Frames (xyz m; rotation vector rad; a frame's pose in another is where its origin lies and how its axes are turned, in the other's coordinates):
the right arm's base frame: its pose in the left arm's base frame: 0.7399 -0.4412 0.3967 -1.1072 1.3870 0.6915
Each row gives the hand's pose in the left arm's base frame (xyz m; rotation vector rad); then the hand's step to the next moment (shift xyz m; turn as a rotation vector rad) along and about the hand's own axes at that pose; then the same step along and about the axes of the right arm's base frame.
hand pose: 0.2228 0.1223 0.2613 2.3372 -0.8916 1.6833
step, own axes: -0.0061 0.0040 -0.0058 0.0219 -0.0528 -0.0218
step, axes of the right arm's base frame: 0.0028 0.0088 -0.0013 -0.0466 -0.0043 0.0394
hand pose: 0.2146 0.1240 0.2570 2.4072 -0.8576 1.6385
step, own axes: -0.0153 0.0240 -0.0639 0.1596 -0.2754 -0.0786
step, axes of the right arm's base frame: -0.0180 0.0647 -0.0195 -0.2562 -0.0763 0.1899
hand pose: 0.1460 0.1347 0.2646 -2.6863 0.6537 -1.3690
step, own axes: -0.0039 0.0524 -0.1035 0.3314 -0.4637 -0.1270
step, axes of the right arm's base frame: -0.0510 0.0703 -0.0770 -0.4644 -0.1799 0.3049
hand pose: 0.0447 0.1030 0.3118 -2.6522 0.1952 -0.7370
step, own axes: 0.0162 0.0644 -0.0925 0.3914 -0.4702 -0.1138
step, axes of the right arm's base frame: -0.0376 -0.0129 -0.1067 -0.4761 -0.2380 0.3224
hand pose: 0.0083 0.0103 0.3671 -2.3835 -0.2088 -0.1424
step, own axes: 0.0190 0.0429 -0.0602 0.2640 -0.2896 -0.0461
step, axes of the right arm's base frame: 0.0004 -0.0519 -0.0560 -0.2812 -0.1580 0.2273
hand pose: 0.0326 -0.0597 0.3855 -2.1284 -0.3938 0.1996
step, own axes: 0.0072 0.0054 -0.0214 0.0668 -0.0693 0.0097
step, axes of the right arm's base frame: -0.0018 -0.0205 -0.0107 -0.0603 -0.0266 0.0708
